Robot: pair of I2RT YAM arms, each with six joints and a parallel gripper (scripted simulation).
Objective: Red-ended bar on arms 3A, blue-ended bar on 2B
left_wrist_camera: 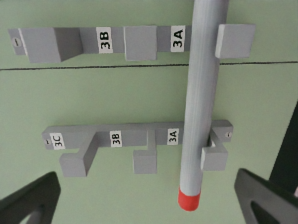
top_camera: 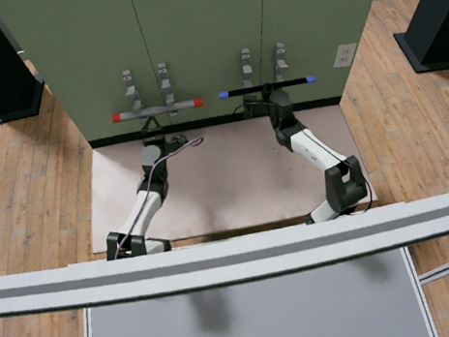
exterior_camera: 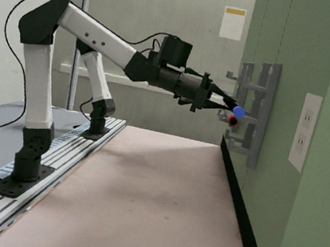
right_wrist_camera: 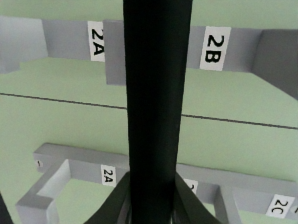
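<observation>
The red-ended grey bar lies 12 cm ahead of my left hand and 6 cm below it. From my left hand the other things lie so: green wall (27 cm ahead, 21 cm to the right, 18 cm above); then outlet plate (72 cm to the right, 17 cm ahead, 3 cm above); then blue-ended black bar (40 cm to the right, 8 cm ahead, 1 cm above).
</observation>
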